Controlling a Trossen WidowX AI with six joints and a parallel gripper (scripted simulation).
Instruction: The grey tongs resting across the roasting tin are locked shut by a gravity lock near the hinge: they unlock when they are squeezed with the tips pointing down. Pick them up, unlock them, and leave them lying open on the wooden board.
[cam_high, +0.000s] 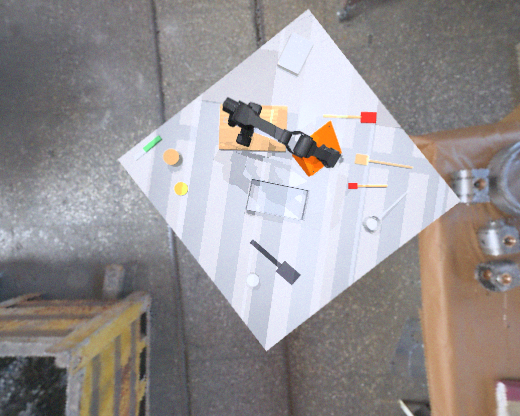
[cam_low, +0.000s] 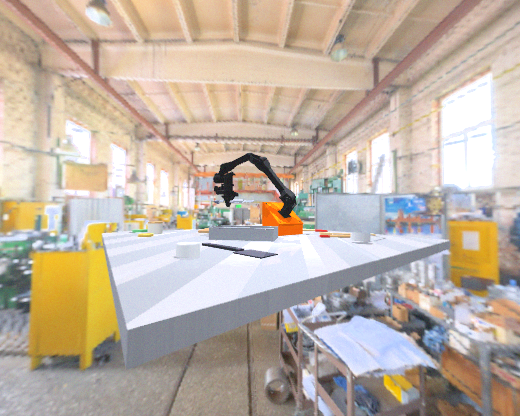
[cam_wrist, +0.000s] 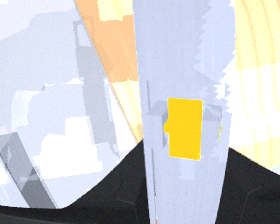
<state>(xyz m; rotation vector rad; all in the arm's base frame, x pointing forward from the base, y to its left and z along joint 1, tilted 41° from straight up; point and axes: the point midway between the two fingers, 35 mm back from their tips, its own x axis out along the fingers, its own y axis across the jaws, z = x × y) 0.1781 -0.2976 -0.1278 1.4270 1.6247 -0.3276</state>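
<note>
Right now the wooden board is 5 cm behind my gripper tip, 4 cm to the right of it and 15 cm below it. The rest, counted from my gripper tip: white plate: 48 cm behind, 16 cm to the right, 15 cm below; yellow lock piece: 1 cm ahead, 2 cm to the right, 4 cm above; roasting tin: 13 cm ahead, 33 cm to the left, 13 cm below.
</note>
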